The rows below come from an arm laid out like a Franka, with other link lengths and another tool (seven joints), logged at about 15 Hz.
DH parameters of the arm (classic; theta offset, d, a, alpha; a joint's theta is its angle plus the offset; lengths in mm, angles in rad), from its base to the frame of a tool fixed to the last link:
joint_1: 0 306.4 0 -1.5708
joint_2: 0 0 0 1.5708
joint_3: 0 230.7 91.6 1.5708
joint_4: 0 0 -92.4 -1.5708
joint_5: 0 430.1 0 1.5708
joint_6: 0 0 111.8 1.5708
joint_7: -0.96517 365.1 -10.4 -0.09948
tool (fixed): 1.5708 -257.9 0 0
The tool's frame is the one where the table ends.
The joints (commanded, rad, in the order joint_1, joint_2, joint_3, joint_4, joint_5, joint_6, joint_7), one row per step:
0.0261 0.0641 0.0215 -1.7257 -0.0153 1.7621 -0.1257
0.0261 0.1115 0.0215 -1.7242 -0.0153 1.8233 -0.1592
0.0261 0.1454 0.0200 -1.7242 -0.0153 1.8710 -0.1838
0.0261 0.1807 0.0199 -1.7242 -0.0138 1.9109 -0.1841
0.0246 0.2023 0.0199 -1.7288 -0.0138 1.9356 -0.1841
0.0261 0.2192 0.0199 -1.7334 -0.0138 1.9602 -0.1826
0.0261 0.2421 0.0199 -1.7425 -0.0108 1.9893 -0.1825
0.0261 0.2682 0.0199 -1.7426 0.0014 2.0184 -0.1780
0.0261 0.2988 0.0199 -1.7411 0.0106 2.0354 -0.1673
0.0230 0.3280 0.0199 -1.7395 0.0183 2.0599 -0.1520
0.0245 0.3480 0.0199 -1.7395 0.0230 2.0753 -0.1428
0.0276 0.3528 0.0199 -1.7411 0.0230 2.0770 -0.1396
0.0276 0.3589 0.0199 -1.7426 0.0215 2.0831 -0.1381
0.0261 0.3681 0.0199 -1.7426 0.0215 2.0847 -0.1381
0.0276 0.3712 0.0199 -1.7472 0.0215 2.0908 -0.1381
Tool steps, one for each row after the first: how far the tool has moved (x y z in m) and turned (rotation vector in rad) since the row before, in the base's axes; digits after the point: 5 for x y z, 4 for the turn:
0.01155 -0.00039 -0.02419 0.0026 -0.0148 0.0343
0.00785 -0.00124 -0.01779 0.0015 -0.0134 0.0237
0.00637 0.00035 -0.01956 0.0025 -0.0045 0.0002
0.00284 -0.00083 -0.01443 0.0005 0.0015 -0.0013
0.00227 0.00116 -0.01140 0.0006 -0.0031 0.0002
0.00173 0.00033 -0.01732 0.0032 0.0031 -0.0010
0.00304 0.00104 -0.01483 0.0118 -0.0023 -0.0096
0.00159 0.00091 -0.01809 0.0083 0.0126 -0.0149
0.00209 -0.00115 -0.01655 0.0070 0.0037 -0.0224
0.00065 0.00151 -0.01204 0.0040 0.0050 -0.0104
-0.00058 0.00214 -0.00386 -0.0002 0.0048 -0.0001
-0.00007 -0.00005 -0.00432 -0.0013 0.0015 -0.0009
-0.00039 -0.00101 -0.00600 -0.0002 0.0076 -0.0015
-0.00077 0.00097 -0.00386 -0.0001 0.0016 0.0014

